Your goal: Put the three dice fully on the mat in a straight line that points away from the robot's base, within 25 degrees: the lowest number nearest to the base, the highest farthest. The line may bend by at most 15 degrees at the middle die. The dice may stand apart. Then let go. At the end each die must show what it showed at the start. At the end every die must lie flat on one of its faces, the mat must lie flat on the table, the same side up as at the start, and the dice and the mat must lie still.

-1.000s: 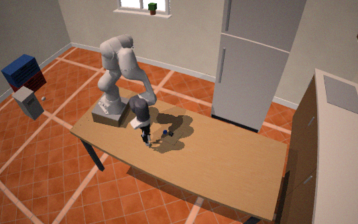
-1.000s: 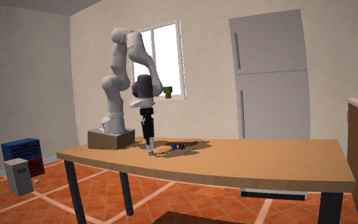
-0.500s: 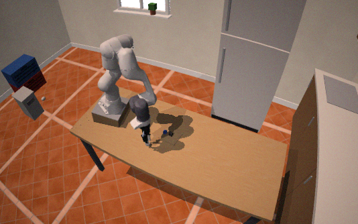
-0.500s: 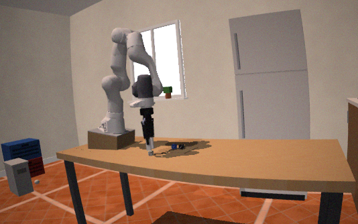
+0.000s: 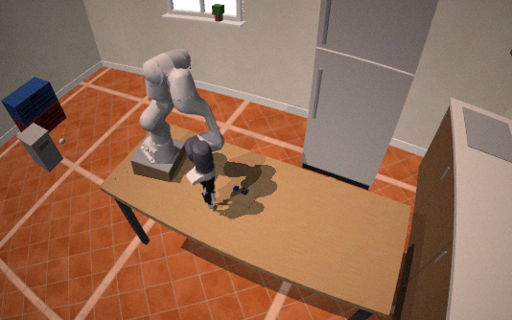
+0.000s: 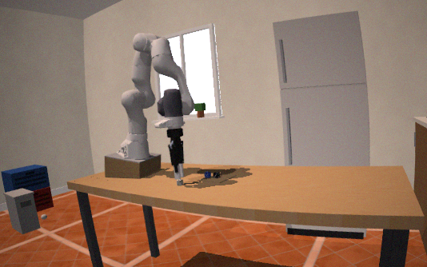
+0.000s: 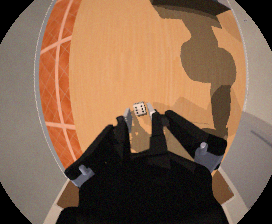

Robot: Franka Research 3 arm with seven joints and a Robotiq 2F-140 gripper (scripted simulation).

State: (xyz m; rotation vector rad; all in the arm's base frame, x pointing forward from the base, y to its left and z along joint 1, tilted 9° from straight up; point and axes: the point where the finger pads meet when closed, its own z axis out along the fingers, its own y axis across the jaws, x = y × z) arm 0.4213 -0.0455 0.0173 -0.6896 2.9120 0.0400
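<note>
Right now my hand is 170 mm to the right of the wood-coloured mat, 80 mm short of it and 60 mm above it. From my hand the other things lie so: blue die: 160 mm to the left, 50 mm below, 30 mm ahead.
</note>
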